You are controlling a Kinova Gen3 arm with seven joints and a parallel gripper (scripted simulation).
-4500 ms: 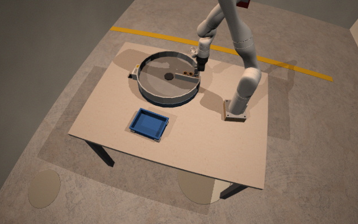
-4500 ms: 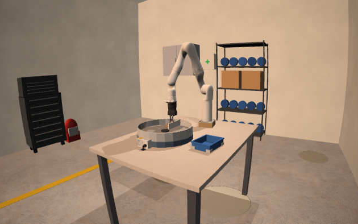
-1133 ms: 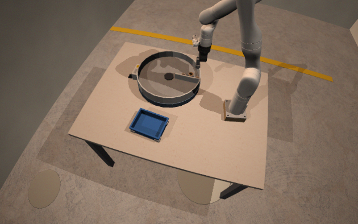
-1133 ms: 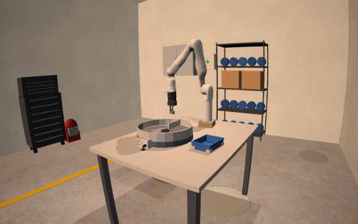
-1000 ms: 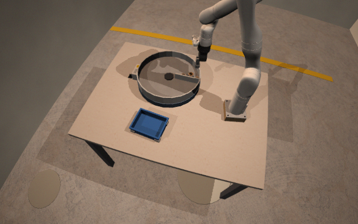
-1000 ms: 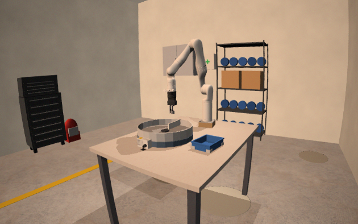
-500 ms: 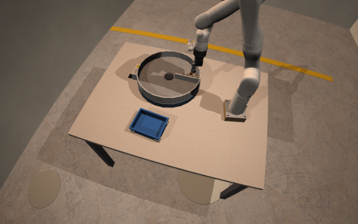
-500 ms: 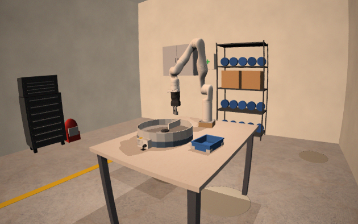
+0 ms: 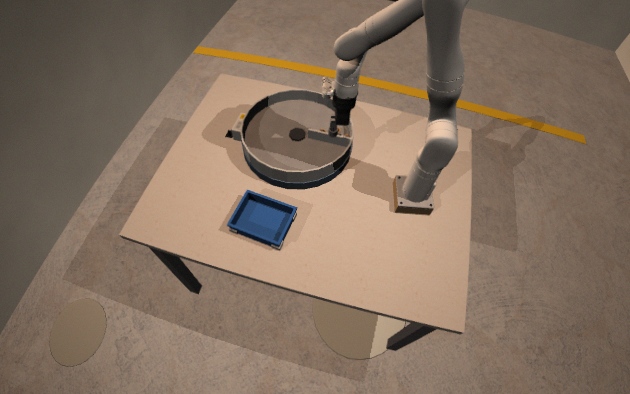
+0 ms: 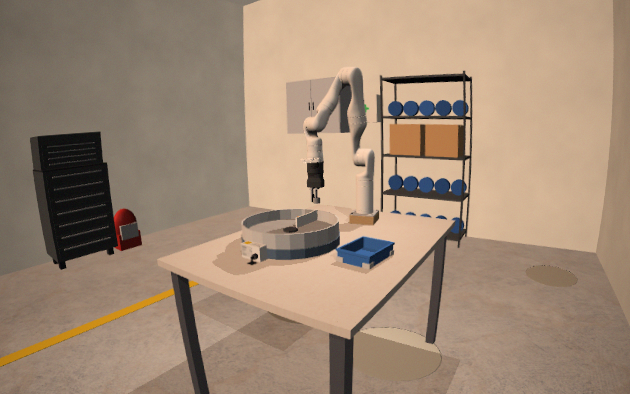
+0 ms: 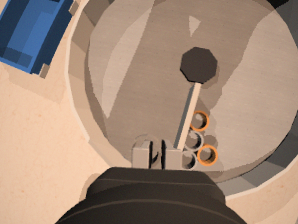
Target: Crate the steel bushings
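Now: the blue crate 19 cm ahead of my hand, 31 cm to the left of it and 15 cm below it.
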